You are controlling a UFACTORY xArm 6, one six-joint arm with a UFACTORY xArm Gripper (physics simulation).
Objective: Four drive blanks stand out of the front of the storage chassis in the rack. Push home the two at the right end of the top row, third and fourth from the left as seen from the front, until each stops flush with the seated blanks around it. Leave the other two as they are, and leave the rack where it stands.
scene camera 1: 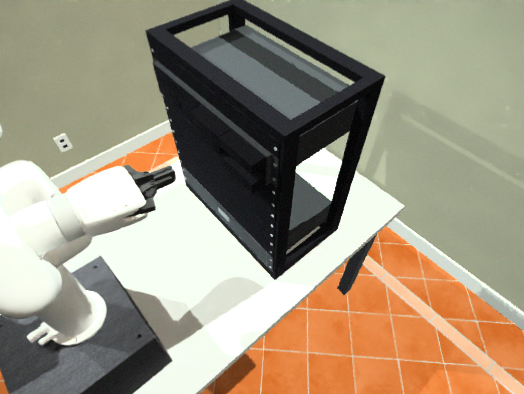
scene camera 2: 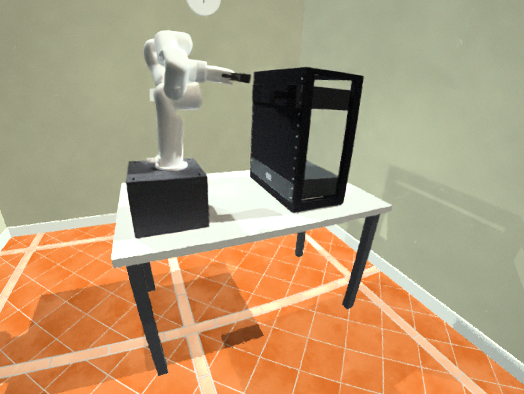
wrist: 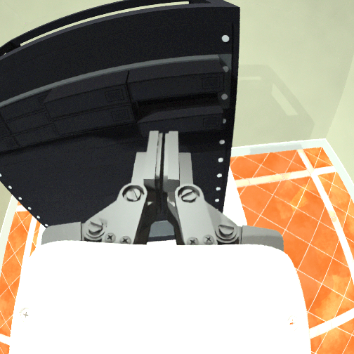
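Seen in the pictures: gripper, fingertip midpoint: (scene camera 1: 173,173) (scene camera 2: 249,78); arm's base at its link origin: (scene camera 1: 77,317) (scene camera 2: 171,166).
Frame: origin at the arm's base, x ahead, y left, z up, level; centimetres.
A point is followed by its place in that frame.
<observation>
The black rack (scene camera 1: 285,200) @(x 47.8, y -20.8, z 19.1 cm) (scene camera 2: 303,150) @(x 48.2, y -20.9, z 7.4 cm) (wrist: 231,125) stands upright with its storage chassis near the top. In the wrist view, the fourth top-row blank (wrist: 175,86) stands out at the right end, with the third blank (wrist: 87,97) standing out beside it. In scene camera 1, dark blanks (scene camera 1: 243,151) @(x 42.9, y -12.9, z 32.5 cm) jut from the front. A lower-row blank (wrist: 182,121) at the right end also seems to stand out; the other one is hard to tell in the dark. My gripper (scene camera 1: 173,174) @(x 29.1, y -8.7, z 33.8 cm) (scene camera 2: 249,78) @(x 29.1, y -8.7, z 33.8 cm) (wrist: 163,149) is shut and empty, apart from and in front of the rack.
The rack stands on the white table (scene camera 1: 220,320) @(x 26.0, y -17.6, z -21.0 cm) (scene camera 2: 230,187) @(x 33.9, y 19.3, z -21.0 cm). The arm's dark base block (scene camera 1: 125,345) @(x 4.3, y -13.3, z 0.0 cm) (scene camera 2: 167,205) @(x -5.2, y -15.2, z -9.5 cm) is at the other end of the table. Rack posts with pale screws flank the chassis front. A wall (scene camera 1: 450,150) is behind the rack.
</observation>
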